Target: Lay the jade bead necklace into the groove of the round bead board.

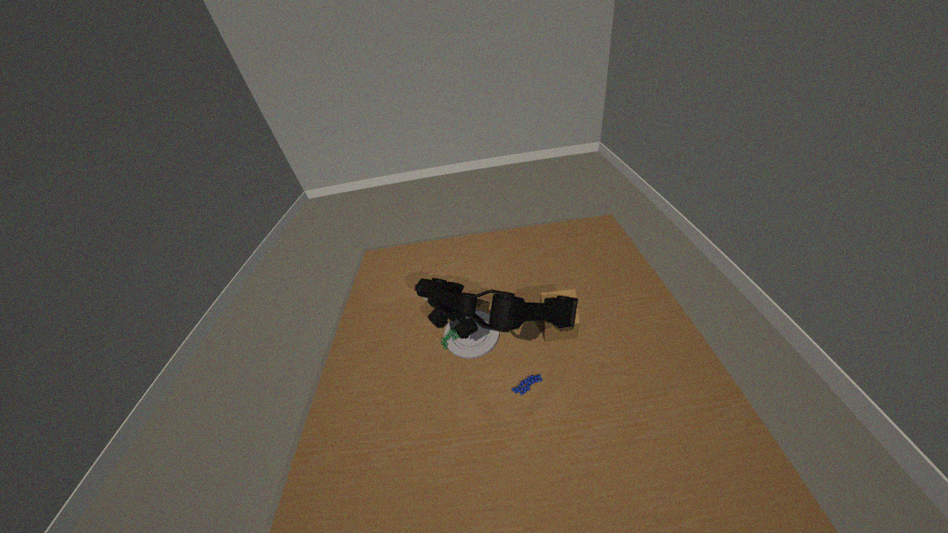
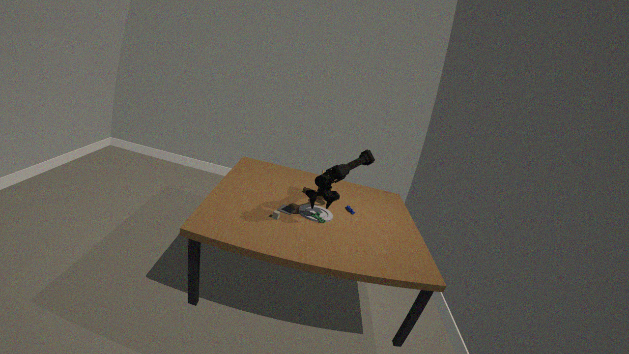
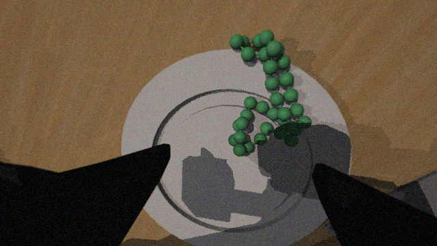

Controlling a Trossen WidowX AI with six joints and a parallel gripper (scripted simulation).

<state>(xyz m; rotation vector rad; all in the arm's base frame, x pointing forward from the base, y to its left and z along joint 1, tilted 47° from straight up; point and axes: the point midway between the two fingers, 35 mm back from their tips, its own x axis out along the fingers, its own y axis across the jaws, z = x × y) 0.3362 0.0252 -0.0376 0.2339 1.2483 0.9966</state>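
The round bead board is 3 cm behind my gripper tip, 1 cm to the right of it and 4 cm below it. Also, from my gripper tip: pale block: 15 cm ahead, 21 cm to the right, 3 cm below; flat grey plate: 1 cm ahead, 18 cm to the right, 5 cm below.
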